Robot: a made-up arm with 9 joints. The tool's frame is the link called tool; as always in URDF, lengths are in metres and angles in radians.
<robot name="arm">
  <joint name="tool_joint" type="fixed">
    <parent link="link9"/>
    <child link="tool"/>
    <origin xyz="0.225 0.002 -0.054" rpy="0 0 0"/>
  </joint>
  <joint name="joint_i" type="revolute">
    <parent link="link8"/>
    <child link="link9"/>
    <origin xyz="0.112 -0.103 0.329" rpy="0 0 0"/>
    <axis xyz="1 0 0"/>
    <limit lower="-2.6" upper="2.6" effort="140" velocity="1"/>
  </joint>
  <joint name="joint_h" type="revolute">
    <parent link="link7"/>
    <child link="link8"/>
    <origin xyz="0.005 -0.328 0.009" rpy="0 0 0"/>
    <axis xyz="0 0 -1"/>
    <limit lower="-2.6" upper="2.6" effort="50" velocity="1.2"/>
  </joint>
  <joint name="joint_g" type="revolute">
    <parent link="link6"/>
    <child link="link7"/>
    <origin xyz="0.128 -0.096 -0.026" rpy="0 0 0"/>
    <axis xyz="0 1 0"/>
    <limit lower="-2.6" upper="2.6" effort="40" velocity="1.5"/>
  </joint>
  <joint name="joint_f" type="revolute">
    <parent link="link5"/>
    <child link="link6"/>
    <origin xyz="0.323 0.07 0.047" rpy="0 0 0"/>
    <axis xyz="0 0 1"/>
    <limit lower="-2.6" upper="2.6" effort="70" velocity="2.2"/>
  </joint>
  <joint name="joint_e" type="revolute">
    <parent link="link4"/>
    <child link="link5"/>
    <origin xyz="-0.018 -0.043 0.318" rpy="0 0 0"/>
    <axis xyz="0 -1 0"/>
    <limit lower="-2.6" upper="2.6" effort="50" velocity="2.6"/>
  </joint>
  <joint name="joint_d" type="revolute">
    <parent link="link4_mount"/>
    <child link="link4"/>
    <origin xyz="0.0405 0.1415 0.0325" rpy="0 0 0"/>
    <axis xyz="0 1 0"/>
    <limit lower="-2.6" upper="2.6" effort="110" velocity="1.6"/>
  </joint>
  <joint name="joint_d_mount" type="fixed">
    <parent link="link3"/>
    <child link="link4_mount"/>
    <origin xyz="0.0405 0.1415 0.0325" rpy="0 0 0"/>
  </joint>
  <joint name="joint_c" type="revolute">
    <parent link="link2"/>
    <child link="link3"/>
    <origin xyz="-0.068 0.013 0.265" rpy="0 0 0"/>
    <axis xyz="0 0 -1"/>
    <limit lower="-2.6" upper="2.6" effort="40" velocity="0.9"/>
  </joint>
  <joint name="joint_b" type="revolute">
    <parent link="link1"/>
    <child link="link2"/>
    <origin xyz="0.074 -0.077 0.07" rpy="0 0 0"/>
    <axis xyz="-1 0 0"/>
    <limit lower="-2.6" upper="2.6" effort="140" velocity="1.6"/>
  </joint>
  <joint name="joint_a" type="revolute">
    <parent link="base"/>
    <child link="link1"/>
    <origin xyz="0 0 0.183" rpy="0 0 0"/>
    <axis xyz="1 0 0"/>
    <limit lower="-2.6" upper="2.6" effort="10" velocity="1.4"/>
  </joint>
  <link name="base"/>
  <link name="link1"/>
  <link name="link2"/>
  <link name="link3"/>
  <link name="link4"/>
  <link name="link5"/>
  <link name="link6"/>
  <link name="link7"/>
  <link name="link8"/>
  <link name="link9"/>
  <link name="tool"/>
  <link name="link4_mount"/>
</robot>
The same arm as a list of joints. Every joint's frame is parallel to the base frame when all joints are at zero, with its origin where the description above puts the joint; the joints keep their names.
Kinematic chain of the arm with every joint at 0, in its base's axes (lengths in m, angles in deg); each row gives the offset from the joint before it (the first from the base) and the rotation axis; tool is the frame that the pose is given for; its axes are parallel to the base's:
joint_a: xyz 0 0 0.183 axis +x
joint_b: xyz 0.074 -0.077 0.07 axis -x
joint_c: xyz -0.068 0.013 0.265 axis -z
joint_d: xyz 0.081 0.283 0.065 axis +y
joint_e: xyz -0.018 -0.043 0.318 axis -y
joint_f: xyz 0.323 0.07 0.047 axis +z
joint_g: xyz 0.128 -0.096 -0.026 axis +y
joint_h: xyz 0.005 -0.328 0.009 axis -z
joint_i: xyz 0.112 -0.103 0.329 axis +x
tool: xyz 0.225 0.002 -0.054
Joint limits (deg, base to tool): -148.97..148.97 -148.97..148.97 -148.97..148.97 -148.97..148.97 -148.97..148.97 -148.97..148.97 -148.97..148.97 -148.97..148.97 -148.97..148.97

